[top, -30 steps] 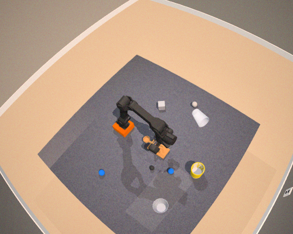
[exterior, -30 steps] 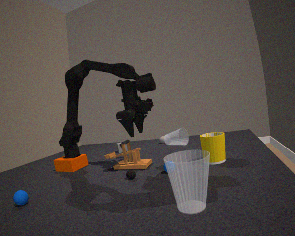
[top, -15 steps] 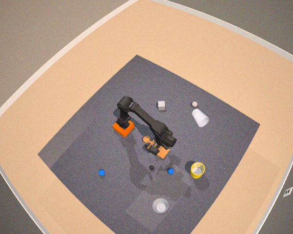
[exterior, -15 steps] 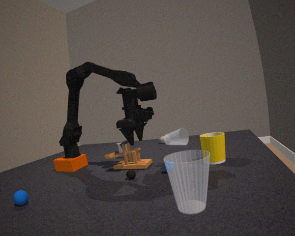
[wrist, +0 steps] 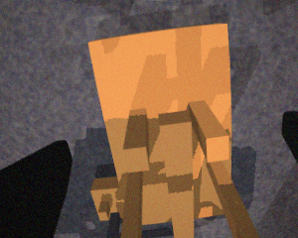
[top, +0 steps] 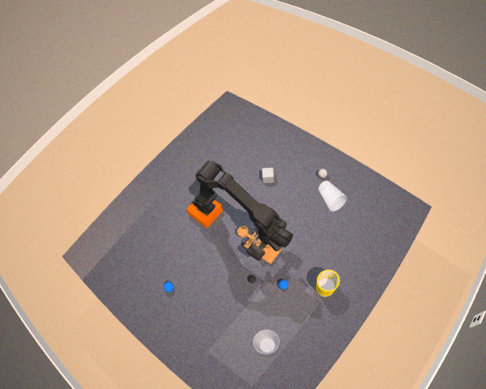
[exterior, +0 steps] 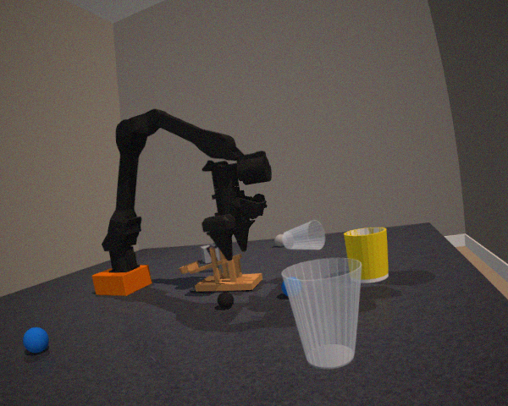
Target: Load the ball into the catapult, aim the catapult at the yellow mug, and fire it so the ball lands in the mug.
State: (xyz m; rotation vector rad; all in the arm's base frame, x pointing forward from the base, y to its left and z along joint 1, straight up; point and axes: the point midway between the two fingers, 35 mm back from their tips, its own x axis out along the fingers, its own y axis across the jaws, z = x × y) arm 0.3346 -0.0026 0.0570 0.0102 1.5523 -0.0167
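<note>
The black ball lies 14 cm to the right of my gripper tip, 6 cm below it and 2 cm ahead of it. Also, from my gripper tip: yellow mug (29 cm ahead, 4 cm below); then grey cube (30 cm to the left, 22 cm behind, 5 cm below); then wooden catapult (7 cm behind, 2 cm to the left, 2 cm below).
</note>
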